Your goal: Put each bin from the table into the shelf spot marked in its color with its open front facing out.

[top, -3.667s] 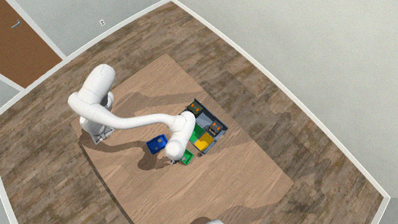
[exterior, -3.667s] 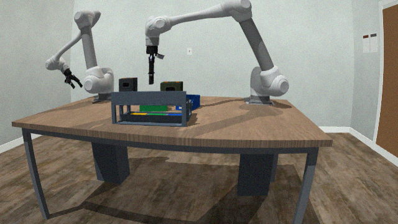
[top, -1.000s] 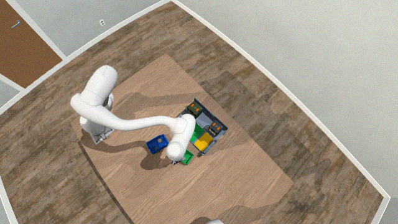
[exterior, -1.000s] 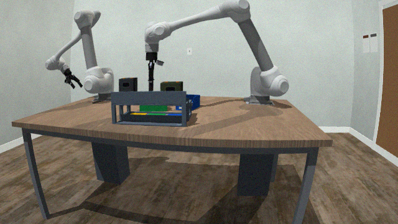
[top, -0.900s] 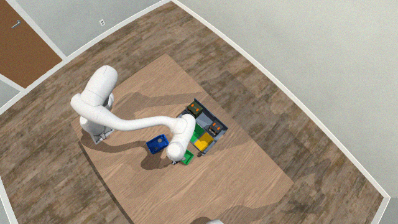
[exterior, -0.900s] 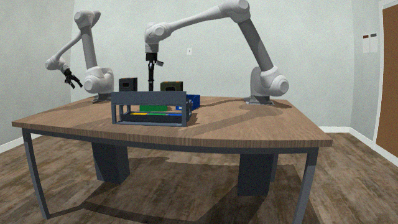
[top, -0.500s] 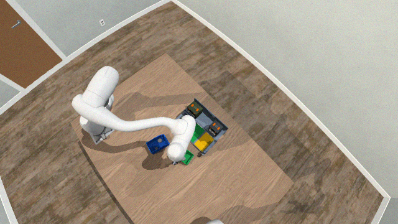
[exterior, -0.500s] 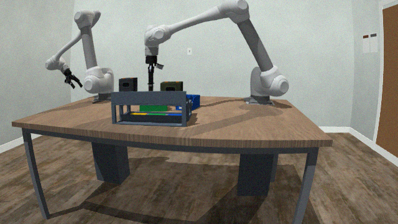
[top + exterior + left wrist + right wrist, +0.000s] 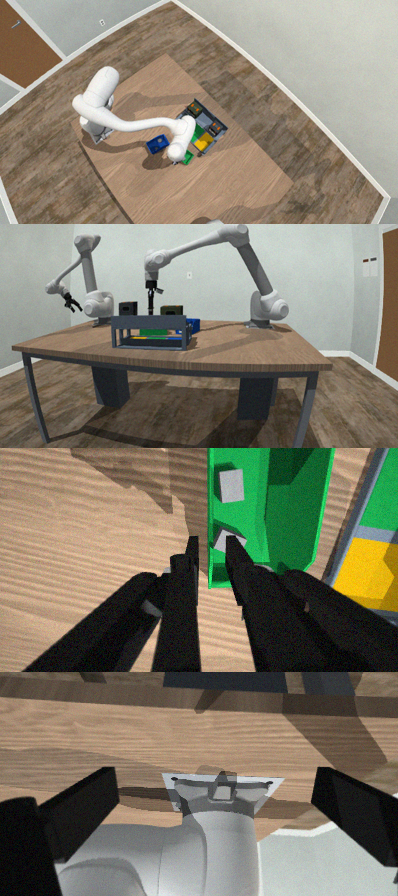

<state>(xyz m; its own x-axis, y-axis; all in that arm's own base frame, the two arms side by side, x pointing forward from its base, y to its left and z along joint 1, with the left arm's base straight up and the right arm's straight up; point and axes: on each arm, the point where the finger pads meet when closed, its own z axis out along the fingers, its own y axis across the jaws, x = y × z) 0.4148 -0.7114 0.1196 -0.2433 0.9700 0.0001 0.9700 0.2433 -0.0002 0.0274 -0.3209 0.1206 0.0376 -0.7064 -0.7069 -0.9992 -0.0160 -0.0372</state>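
Note:
Right now my left hand is 8 cm above the green bin, 4 cm short of it and 3 cm to the right of it. Round my left hand: blue bin: 23 cm to the left, 8 cm below, 6 cm behind; grey shelf: 29 cm ahead, 10 cm to the left, 5 cm below; round part: 25 cm to the left, 11 cm below, 3 cm behind.

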